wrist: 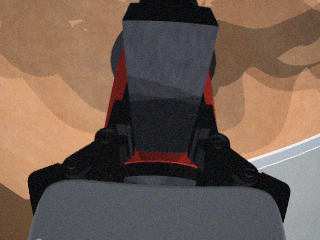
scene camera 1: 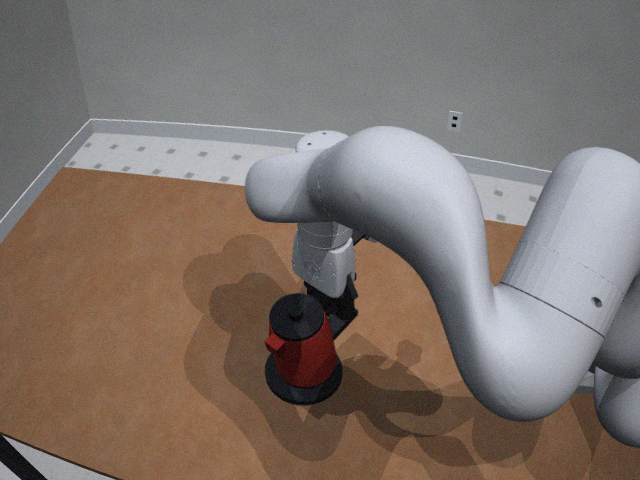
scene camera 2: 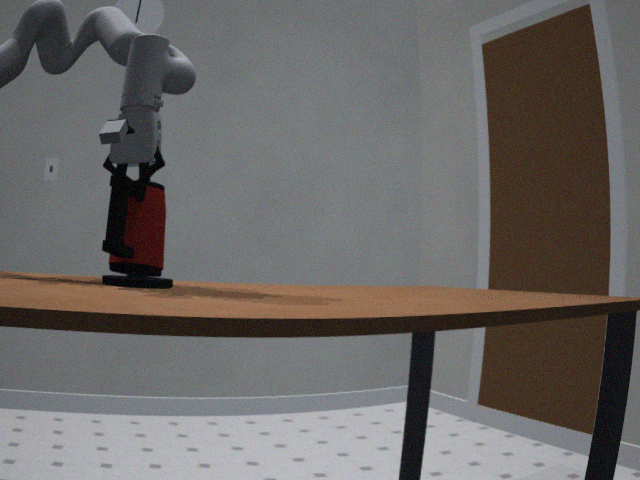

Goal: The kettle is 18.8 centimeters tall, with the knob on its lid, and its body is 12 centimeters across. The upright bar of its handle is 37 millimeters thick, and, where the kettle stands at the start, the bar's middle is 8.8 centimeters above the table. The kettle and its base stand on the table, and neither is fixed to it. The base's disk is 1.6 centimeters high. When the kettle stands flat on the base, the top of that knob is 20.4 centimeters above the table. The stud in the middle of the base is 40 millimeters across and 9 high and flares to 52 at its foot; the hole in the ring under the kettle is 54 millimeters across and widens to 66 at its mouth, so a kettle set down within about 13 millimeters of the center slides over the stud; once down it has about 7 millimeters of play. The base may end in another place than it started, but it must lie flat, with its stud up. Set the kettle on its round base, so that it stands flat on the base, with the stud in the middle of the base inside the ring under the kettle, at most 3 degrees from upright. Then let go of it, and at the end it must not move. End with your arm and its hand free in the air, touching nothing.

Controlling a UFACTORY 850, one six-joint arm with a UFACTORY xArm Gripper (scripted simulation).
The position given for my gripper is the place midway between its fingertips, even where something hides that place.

I see my gripper [scene camera 2: 130, 201] and a round black base [scene camera 1: 299, 396].
My gripper also shows in the wrist view [wrist: 163, 99] and in scene camera 1 [scene camera 1: 323, 305].
